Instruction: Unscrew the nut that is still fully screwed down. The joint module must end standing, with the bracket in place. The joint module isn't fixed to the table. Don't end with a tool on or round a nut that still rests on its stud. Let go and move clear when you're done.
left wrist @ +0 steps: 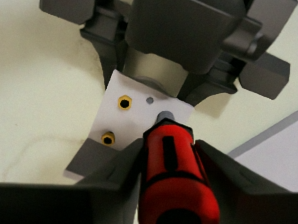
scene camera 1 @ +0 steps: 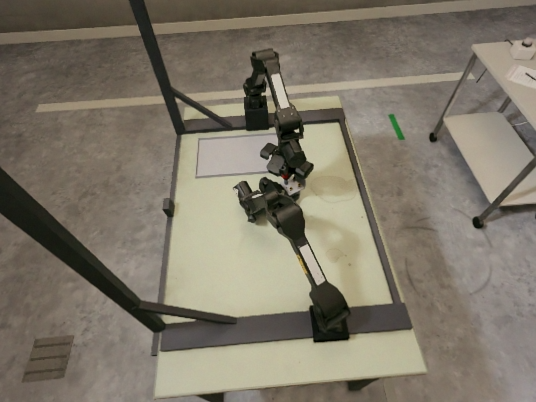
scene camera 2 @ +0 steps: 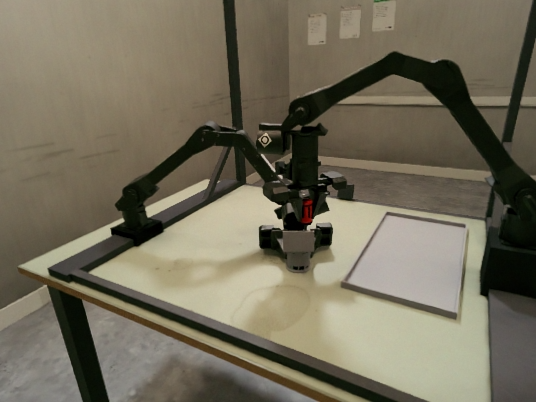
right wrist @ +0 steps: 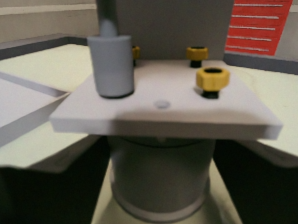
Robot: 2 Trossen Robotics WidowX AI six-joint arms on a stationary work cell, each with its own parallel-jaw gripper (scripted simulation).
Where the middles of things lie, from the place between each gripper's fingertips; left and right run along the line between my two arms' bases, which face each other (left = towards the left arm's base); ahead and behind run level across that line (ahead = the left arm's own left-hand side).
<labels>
The pale bracket [right wrist: 163, 76] lies 70 mm below my left hand, 20 mm ahead of it and 10 mm to the right of it. Round my left hand: shallow grey tray [scene camera 2: 418, 260] (240 mm to the left, 140 mm below, 110 mm behind).
Right now the pale bracket is 4 cm above my right hand, 3 cm ahead of it and 1 cm to the left of it. From my right hand the other things lie so: shallow grey tray: 27 cm to the left, 10 cm behind, 3 cm below.
</labels>
